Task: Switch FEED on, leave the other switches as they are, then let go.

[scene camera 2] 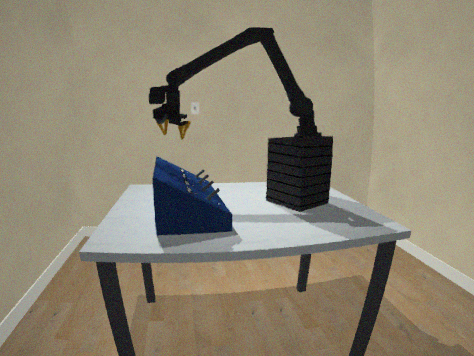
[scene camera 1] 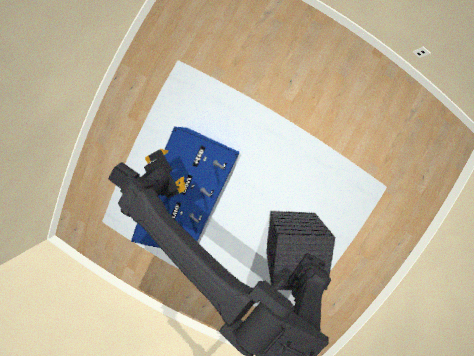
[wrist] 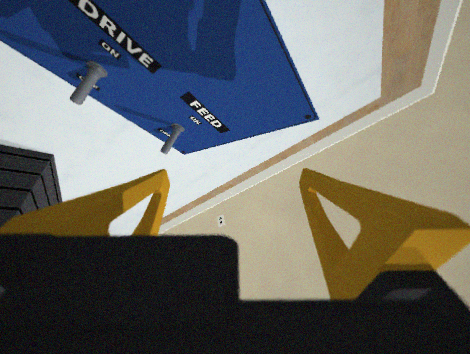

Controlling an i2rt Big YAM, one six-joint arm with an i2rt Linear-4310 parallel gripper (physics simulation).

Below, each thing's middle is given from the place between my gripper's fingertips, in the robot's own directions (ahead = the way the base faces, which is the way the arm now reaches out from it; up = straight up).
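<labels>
Blue sloped switch panel [scene camera 1: 192,155]: 15 cm to the left of my hand, 5 cm behind it, 20 cm below it.
</labels>
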